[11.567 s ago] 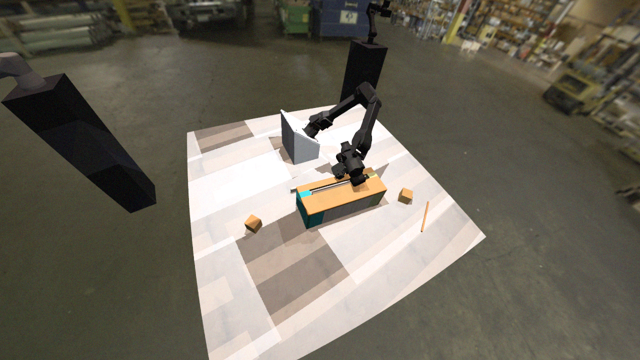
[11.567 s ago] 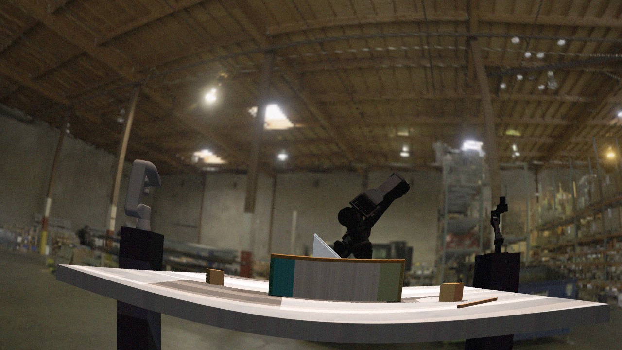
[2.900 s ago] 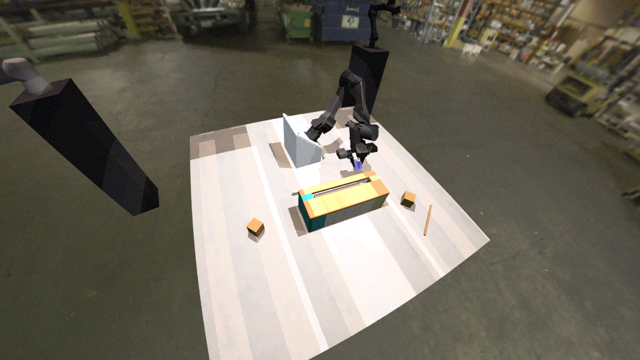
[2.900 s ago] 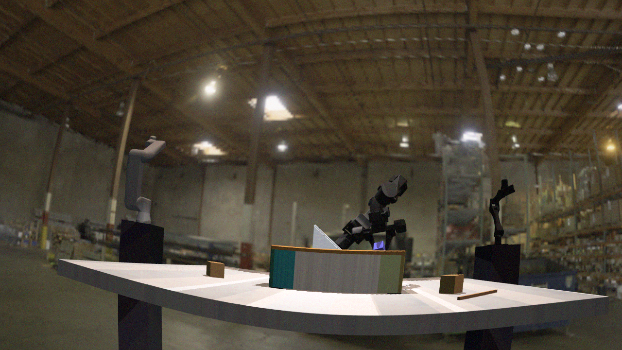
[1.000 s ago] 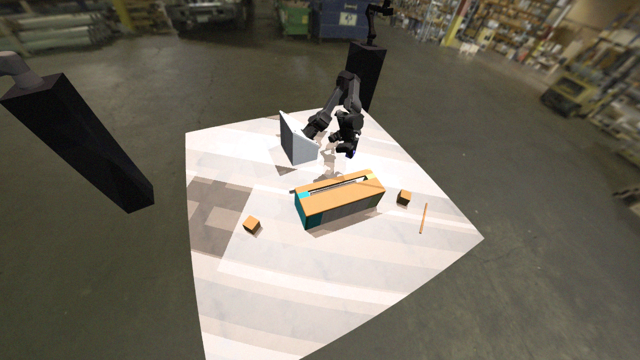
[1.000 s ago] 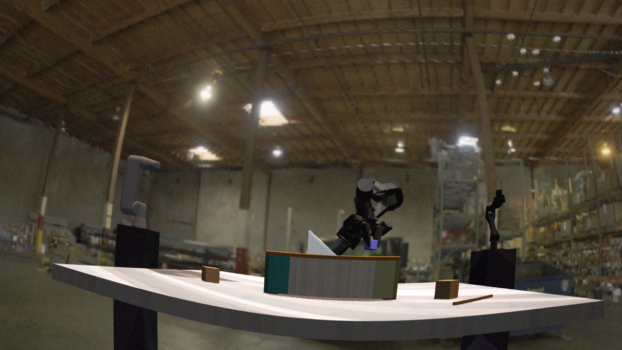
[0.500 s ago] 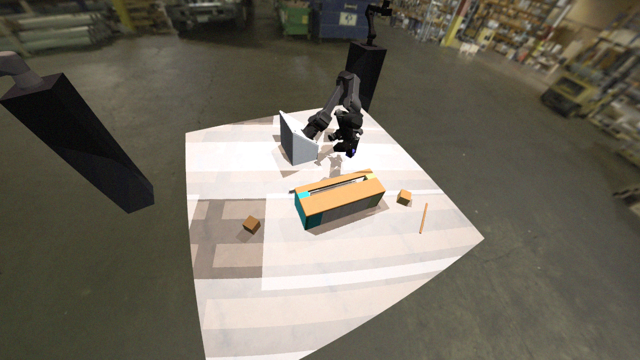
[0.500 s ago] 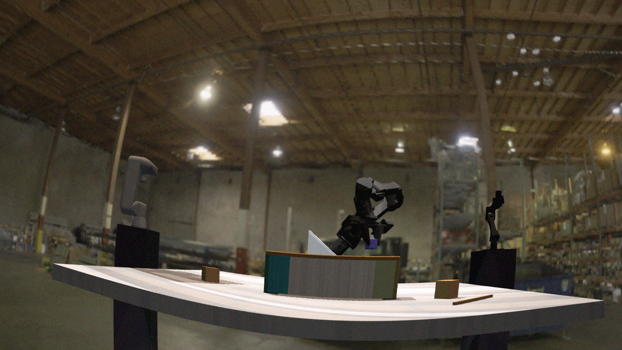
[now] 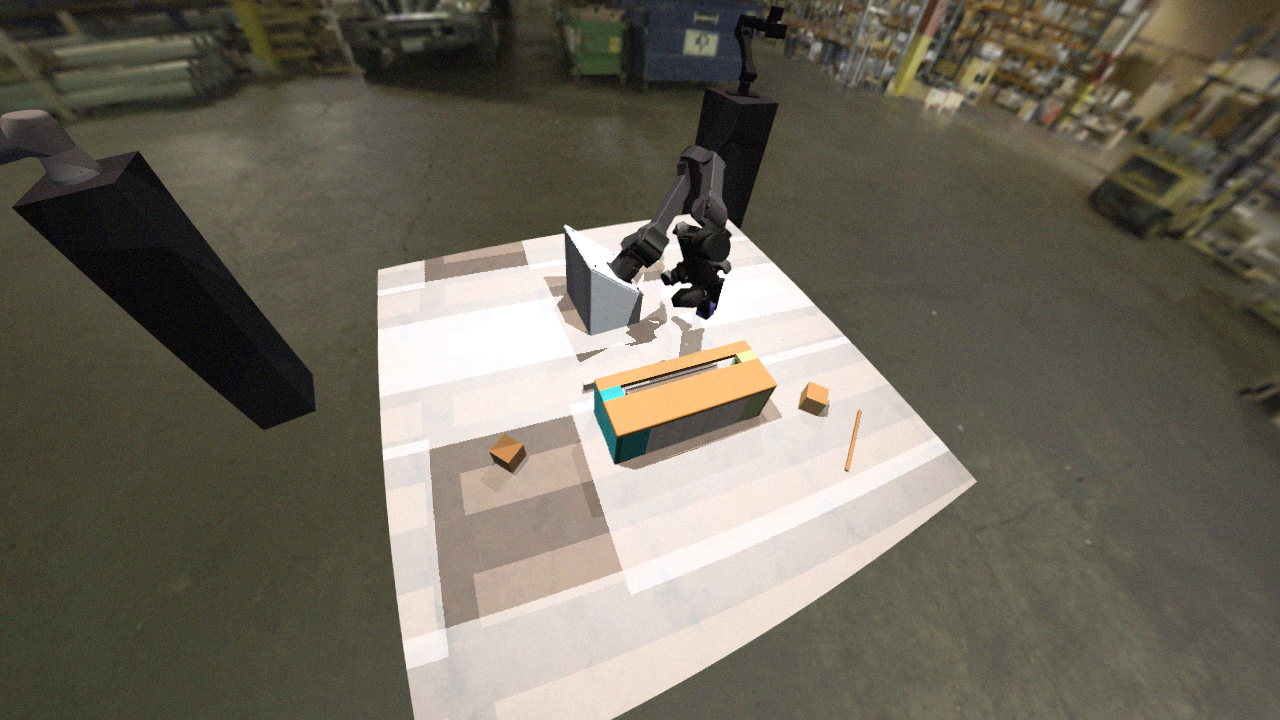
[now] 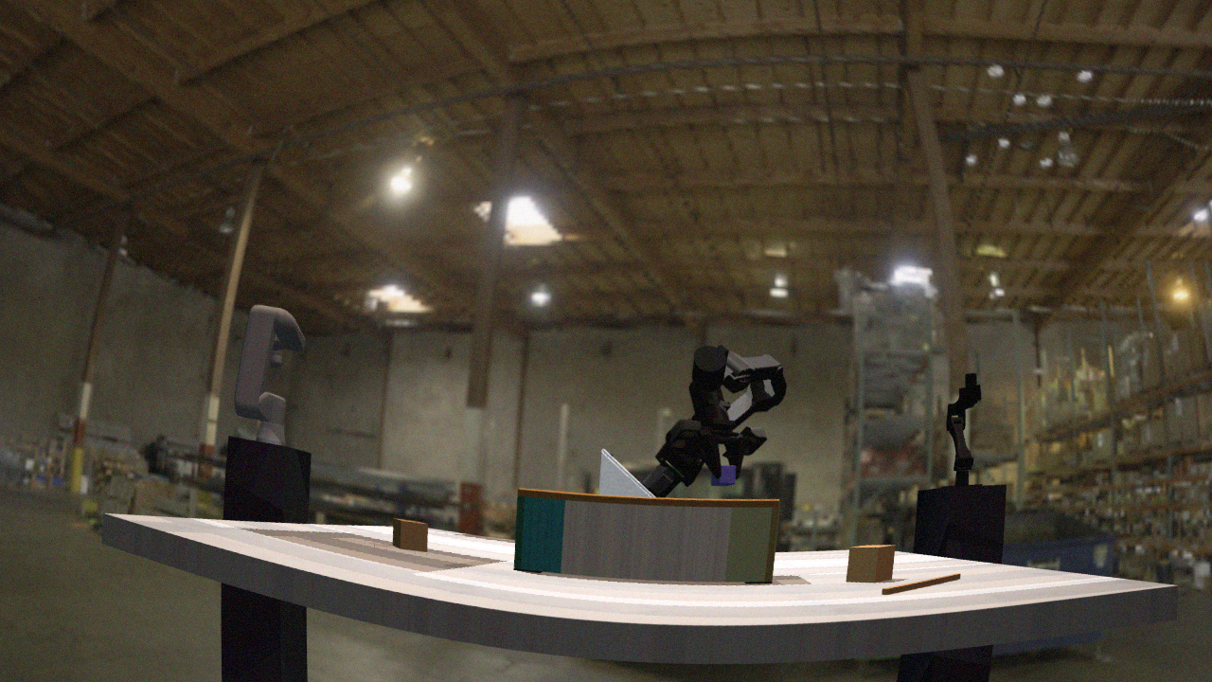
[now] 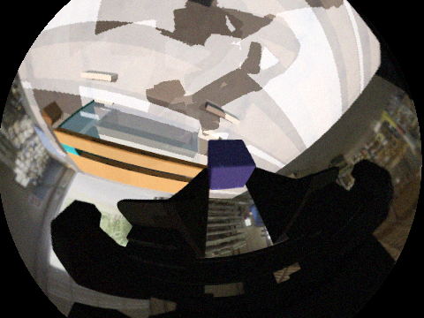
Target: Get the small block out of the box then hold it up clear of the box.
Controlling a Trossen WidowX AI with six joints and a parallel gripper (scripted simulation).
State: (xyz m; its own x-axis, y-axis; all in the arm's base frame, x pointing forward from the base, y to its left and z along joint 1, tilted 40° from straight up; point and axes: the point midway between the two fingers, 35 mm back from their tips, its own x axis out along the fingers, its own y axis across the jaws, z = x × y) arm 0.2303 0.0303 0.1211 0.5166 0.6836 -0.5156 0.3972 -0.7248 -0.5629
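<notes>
Now: the blue-purple block 20 mm behind my gripper tip, 10 mm to the right of it and 10 mm above it. From my gripper tip the other things lie so: long box: 130 mm to the right, 110 mm below, 80 mm ahead; thin orange stick: 400 mm ahead, 210 mm to the left, 170 mm below.
</notes>
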